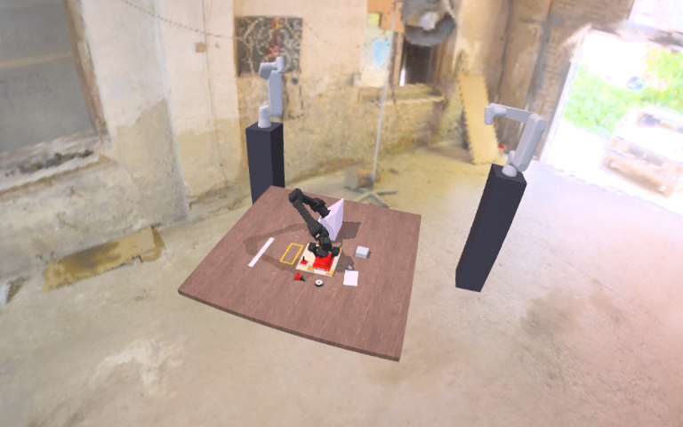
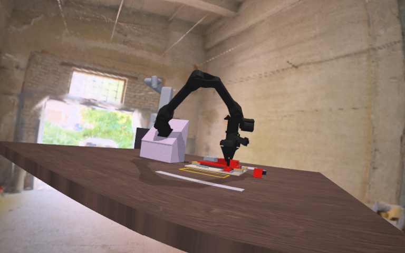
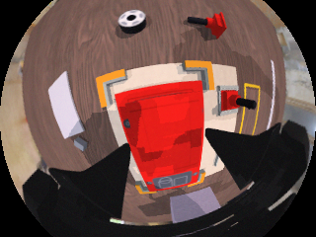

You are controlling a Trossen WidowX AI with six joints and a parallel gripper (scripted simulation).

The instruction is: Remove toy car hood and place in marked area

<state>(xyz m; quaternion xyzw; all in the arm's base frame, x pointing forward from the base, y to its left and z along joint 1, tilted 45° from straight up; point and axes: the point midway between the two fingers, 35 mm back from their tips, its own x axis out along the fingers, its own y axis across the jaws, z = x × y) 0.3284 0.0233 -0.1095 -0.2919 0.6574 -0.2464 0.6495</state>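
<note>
My gripper tip is right at the red hood. The rest, counted from my gripper tip: white flat piece: 190 mm to the left, 60 mm ahead, 40 mm below; then grey block: 200 mm to the left, 180 mm behind, 20 mm below; then wheel: 170 mm ahead, 30 mm to the left, 30 mm below.
</note>
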